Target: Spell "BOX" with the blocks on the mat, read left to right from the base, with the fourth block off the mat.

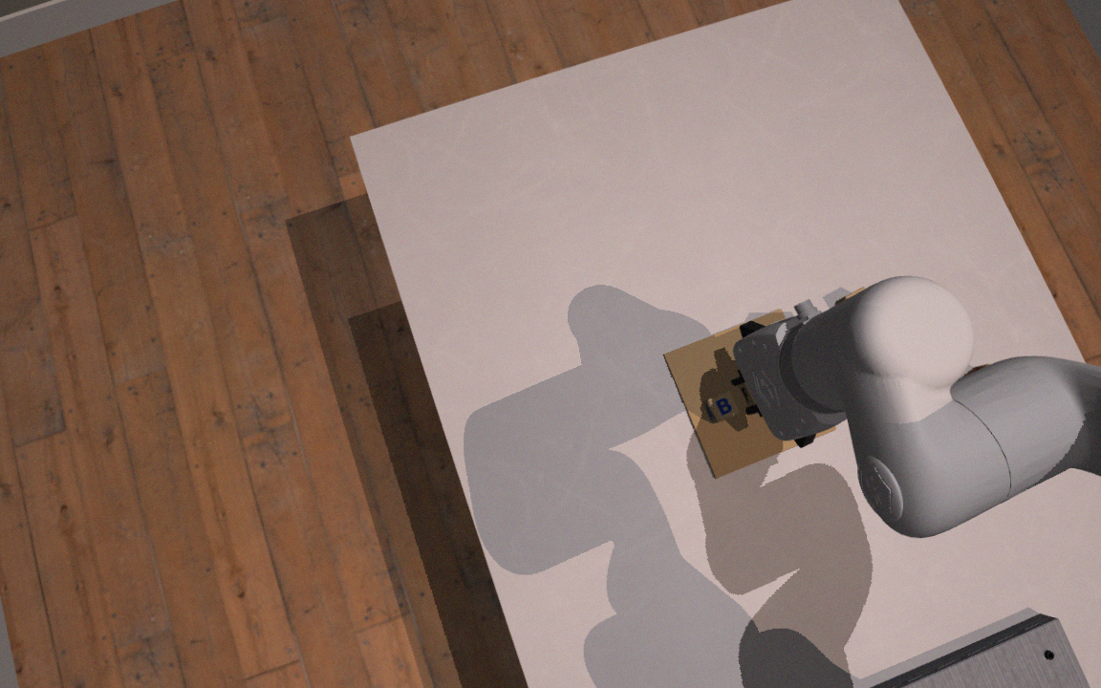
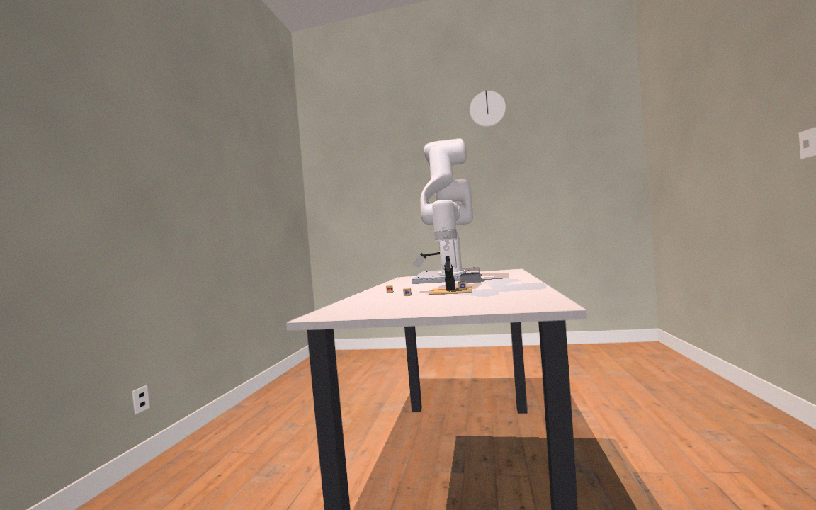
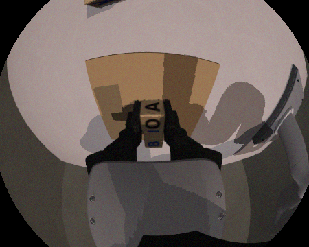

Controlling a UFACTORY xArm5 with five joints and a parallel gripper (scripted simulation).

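The tan mat lies 20 mm below my hand.
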